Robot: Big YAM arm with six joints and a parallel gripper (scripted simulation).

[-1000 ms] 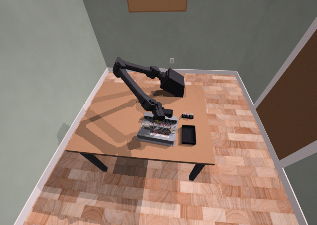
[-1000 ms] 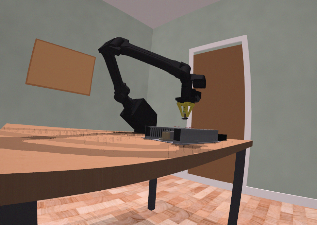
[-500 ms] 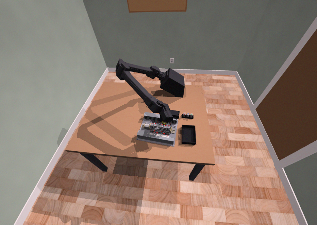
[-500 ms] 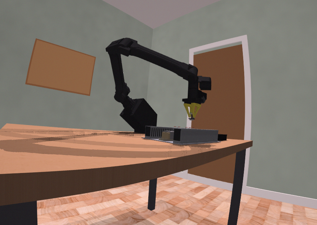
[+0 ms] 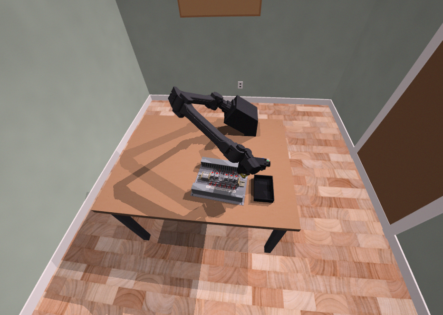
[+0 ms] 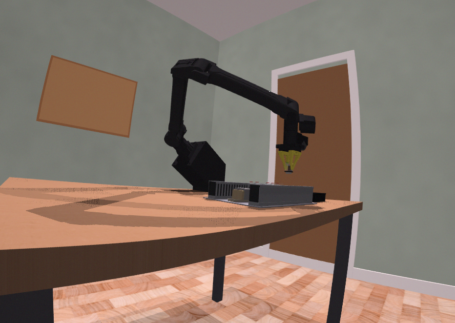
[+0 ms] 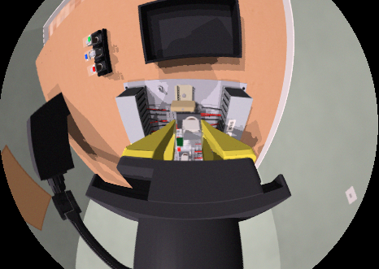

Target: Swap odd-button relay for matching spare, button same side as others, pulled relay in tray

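My gripper is now 30 mm short of the black tray, 120 mm to the right of it and 120 mm above it. The rest, counted from my hand: grey relay panel: 40 mm behind, 130 mm to the right, 130 mm below.
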